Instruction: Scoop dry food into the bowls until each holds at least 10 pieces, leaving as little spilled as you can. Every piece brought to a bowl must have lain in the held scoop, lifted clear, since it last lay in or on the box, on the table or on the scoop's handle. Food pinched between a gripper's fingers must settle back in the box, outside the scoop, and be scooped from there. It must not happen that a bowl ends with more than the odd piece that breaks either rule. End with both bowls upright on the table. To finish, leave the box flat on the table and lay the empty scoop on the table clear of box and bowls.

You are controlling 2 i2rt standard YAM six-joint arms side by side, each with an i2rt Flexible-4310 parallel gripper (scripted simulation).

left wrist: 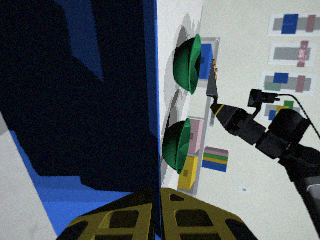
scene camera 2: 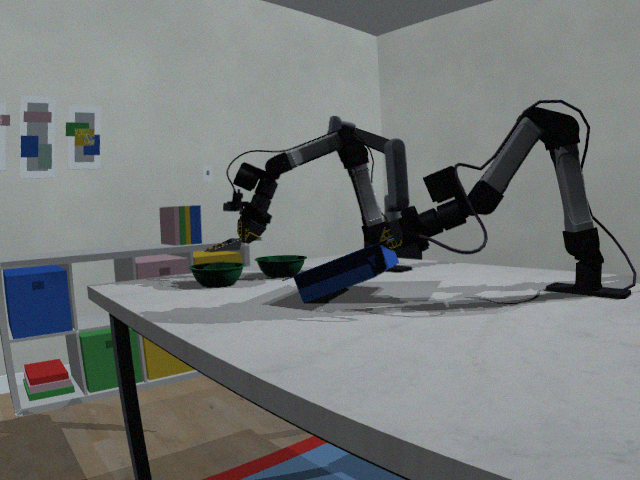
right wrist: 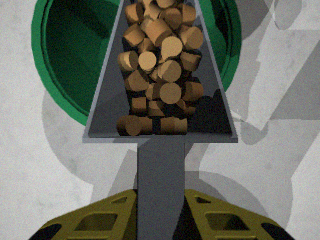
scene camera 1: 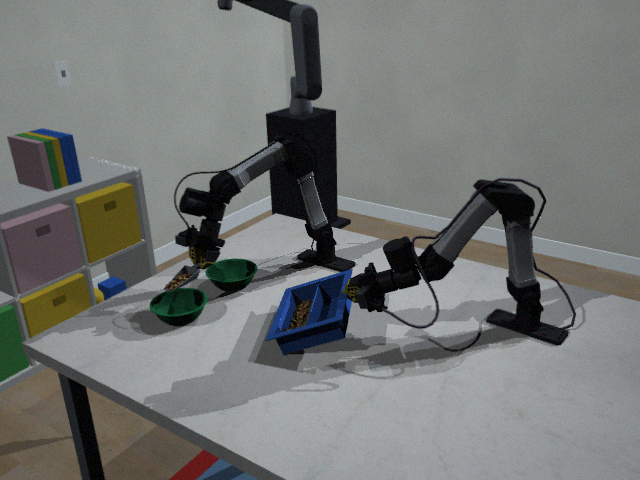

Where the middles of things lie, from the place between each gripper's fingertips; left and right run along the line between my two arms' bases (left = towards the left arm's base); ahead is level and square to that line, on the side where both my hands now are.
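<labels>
My left hand [scene camera 1: 343,293] is 5 cm above the blue box [scene camera 1: 326,291], 7 cm to the left of it and 5 cm short of it. The grey scoop [right wrist: 160,158] is 2 cm below my left hand, 45 cm to the right of it and 15 cm ahead of it.
Relative to my right hand [scene camera 2: 244,242], the grey scoop is 1 cm below and 4 cm ahead; the blue box is 5 cm below my right hand, 38 cm to the left of it and 6 cm behind it.
</labels>
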